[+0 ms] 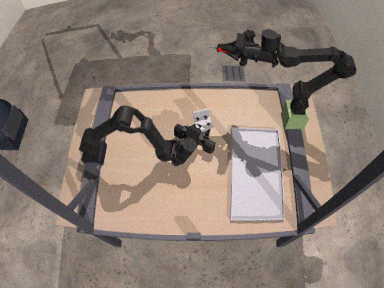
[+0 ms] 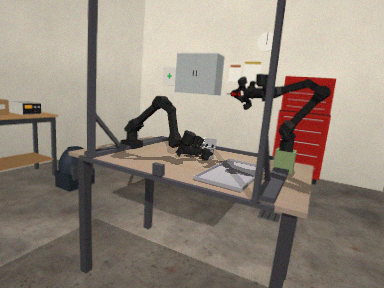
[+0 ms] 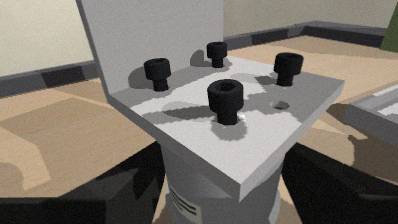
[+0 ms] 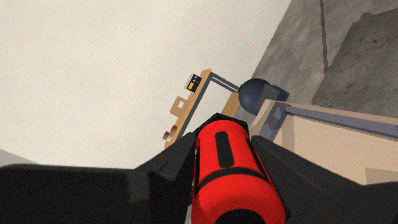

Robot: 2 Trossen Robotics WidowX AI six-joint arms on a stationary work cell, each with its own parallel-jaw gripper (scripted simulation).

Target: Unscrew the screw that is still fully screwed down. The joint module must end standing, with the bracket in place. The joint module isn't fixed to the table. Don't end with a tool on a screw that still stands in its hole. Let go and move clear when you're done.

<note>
In view: my left gripper (image 3: 220, 146), my right gripper (image 1: 219, 47), a l-shaped bracket (image 3: 235, 158), a shallow grey tray (image 1: 257, 179), a screw (image 3: 287, 65) and a screw (image 3: 225, 97).
The shallow grey tray shows as well in image 2 (image 2: 232, 174). My right gripper shows as well in image 4 (image 4: 223, 141). Image 4 does not show the l-shaped bracket: it is out of frame. Image 4 misses the shallow grey tray: it is out of frame.
</note>
